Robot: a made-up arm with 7 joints. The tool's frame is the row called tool.
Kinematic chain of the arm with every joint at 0, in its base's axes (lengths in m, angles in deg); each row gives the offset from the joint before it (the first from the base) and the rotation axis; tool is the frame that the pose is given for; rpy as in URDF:
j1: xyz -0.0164 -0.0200 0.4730 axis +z
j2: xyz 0.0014 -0.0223 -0.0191 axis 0 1 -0.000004
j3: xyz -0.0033 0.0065 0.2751 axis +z
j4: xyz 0.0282 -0.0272 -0.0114 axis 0 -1 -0.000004
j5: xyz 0.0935 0.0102 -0.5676 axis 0 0.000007 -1
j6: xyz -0.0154 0.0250 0.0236 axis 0 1 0.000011
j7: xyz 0.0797 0.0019 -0.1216 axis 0 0.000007 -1
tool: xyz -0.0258 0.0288 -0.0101 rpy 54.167 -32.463 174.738
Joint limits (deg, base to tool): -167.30..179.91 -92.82..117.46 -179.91..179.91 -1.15..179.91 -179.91..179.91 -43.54..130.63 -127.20..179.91
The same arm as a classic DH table. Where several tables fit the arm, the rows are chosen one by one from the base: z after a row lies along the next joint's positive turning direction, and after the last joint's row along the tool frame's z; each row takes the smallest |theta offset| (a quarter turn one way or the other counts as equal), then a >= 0, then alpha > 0; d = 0 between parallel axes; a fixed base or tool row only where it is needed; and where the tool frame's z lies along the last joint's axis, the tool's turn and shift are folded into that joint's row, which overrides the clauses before.
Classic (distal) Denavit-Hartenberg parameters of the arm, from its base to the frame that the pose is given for. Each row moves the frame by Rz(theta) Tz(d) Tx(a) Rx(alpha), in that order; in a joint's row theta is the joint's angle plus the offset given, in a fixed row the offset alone. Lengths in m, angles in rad.
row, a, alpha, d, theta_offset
base (fixed), -0.0259, 0.0000, 0.0000, 0.8840
j1, 0.0014, -1.5708, 0.4539, -0.8840
j2, -0.0033, 1.5708, -0.0158, 0.0000
j3, 0.0282, 1.5708, 0.2637, 0.0000
j4, 0.0935, 1.5708, 0.0170, 0.0000
j5, -0.0154, 1.5708, 0.5440, 0.0000
j6, 0.0797, -1.5708, 0.0269, 0.0000
j7, -0.0359, 2.0874, 0.1398, 0.4616
tool (fixed), 0.0000, 0.0000, 0.0164, -2.4763
Joint limits (rad, base to tool): -2.9199..3.1400 -1.6200..2.0501 -3.1400..3.1400 -0.0201..3.1400 -3.1400..3.1400 -0.7599..2.2799 -2.2201..3.1400

